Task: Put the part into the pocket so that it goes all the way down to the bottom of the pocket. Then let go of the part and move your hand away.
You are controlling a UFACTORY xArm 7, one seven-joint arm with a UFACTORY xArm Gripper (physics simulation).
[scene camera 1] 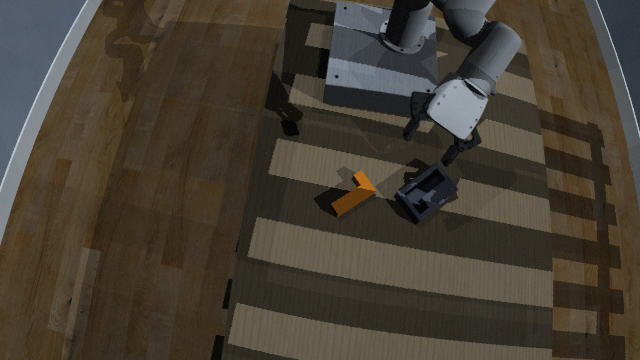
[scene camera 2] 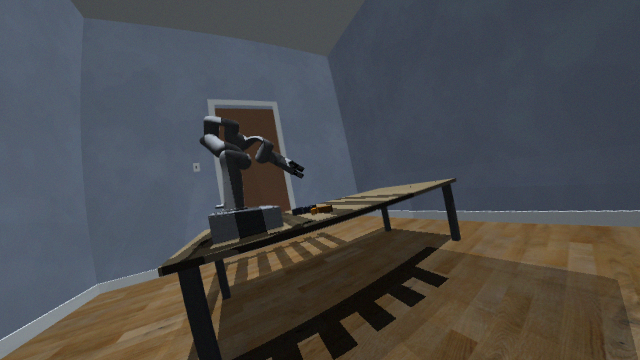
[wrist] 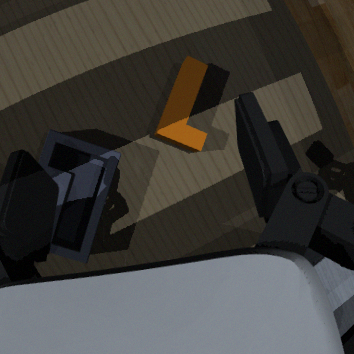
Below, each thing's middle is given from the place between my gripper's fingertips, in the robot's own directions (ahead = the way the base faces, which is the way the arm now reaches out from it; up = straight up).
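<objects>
Dark grey pocket block (wrist: 83,171), from my hand: 80 mm to the left, 10 mm behind, 230 mm below. Orange L-shaped part (scene camera 1: 365,189), from my hand: 20 mm ahead, 100 mm to the right, 230 mm below.
</objects>
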